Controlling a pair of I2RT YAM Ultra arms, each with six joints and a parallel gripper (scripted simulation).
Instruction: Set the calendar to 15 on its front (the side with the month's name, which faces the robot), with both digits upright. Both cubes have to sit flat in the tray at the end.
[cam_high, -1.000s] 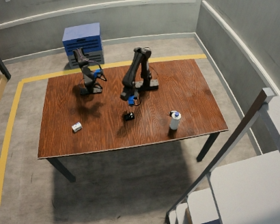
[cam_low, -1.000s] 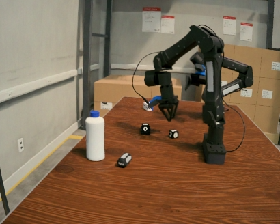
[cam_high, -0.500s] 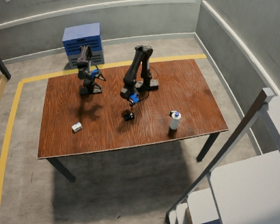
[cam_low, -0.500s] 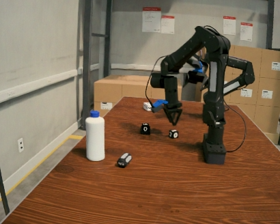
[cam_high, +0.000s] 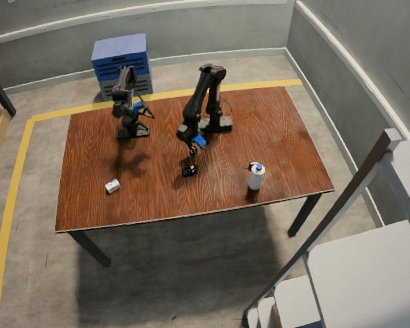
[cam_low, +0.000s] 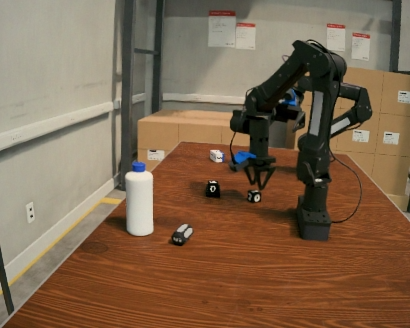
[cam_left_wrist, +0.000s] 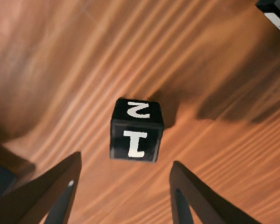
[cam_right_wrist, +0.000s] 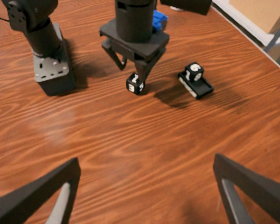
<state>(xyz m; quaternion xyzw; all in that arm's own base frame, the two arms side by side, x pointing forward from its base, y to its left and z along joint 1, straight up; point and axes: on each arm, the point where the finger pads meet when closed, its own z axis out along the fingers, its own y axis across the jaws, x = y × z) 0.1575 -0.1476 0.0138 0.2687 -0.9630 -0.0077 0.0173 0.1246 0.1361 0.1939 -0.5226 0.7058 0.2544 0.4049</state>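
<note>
My left hand is 14 cm short of the black calendar tray, 3 cm to the left of it and 4 cm above it. Also, from my left hand: white bottle (25 cm ahead, 31 cm to the left, 3 cm above).
</note>
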